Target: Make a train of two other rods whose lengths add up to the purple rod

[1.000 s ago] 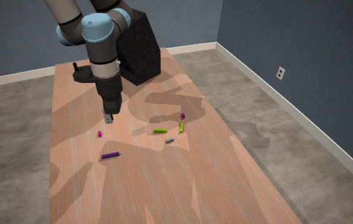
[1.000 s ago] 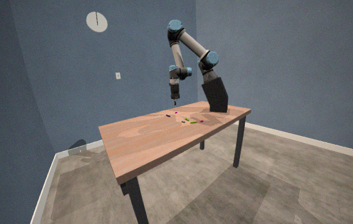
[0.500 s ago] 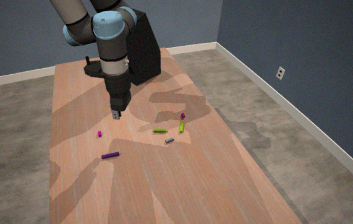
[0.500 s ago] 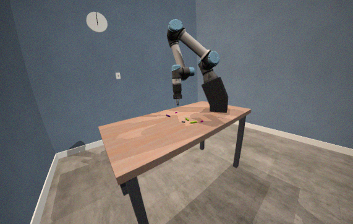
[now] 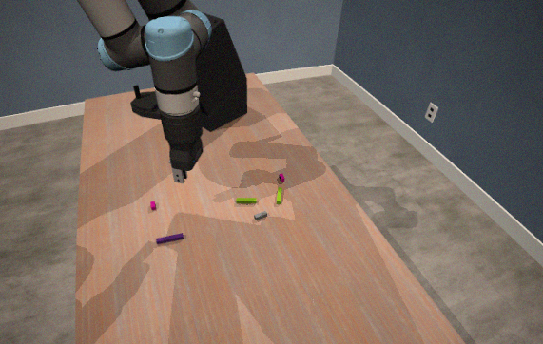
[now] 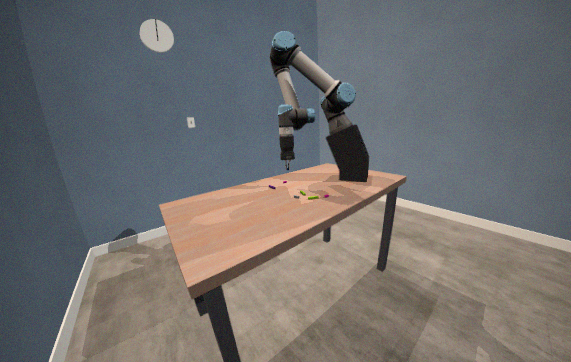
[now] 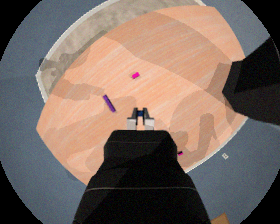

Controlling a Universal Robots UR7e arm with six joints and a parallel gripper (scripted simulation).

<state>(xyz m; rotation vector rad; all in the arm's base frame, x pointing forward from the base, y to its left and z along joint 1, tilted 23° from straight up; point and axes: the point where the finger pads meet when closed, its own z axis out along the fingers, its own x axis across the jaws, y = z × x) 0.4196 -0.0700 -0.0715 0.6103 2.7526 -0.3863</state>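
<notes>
My hand is 8 cm short of the purple rod, 4 cm to the left of it and 11 cm above it. From my hand the other things lie so: grey rod (6 cm ahead, 17 cm to the left, 11 cm below); blue rod (1 cm below).
</notes>
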